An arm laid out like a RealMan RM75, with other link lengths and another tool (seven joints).
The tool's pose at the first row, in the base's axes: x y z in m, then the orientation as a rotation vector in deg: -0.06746 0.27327 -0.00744 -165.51 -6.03 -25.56
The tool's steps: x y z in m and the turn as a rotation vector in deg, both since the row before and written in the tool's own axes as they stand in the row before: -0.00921 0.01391 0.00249 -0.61 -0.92 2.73; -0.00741 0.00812 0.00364 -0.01 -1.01 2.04; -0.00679 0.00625 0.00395 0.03 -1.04 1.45; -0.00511 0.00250 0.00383 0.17 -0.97 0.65; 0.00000 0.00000 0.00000 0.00 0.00 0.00; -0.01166 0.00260 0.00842 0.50 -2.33 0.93; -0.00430 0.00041 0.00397 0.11 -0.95 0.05; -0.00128 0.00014 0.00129 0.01 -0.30 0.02; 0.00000 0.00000 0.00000 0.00 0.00 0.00
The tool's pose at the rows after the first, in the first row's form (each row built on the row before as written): -0.07407 0.25993 -0.01537 -166.09 -2.10 -23.85; -0.07974 0.25281 -0.02253 -166.09 0.70 -22.03; -0.08515 0.24780 -0.02934 -166.07 2.63 -20.27; -0.08920 0.24648 -0.03472 -165.97 3.38 -18.74; -0.08920 0.24648 -0.03472 -165.97 3.38 -18.74; -0.09871 0.24654 -0.04582 -165.67 4.25 -15.17; -0.10221 0.24736 -0.05046 -165.66 4.14 -13.78; -0.10326 0.24761 -0.05193 -165.68 4.11 -13.34; -0.10326 0.24761 -0.05193 -165.68 4.11 -13.34
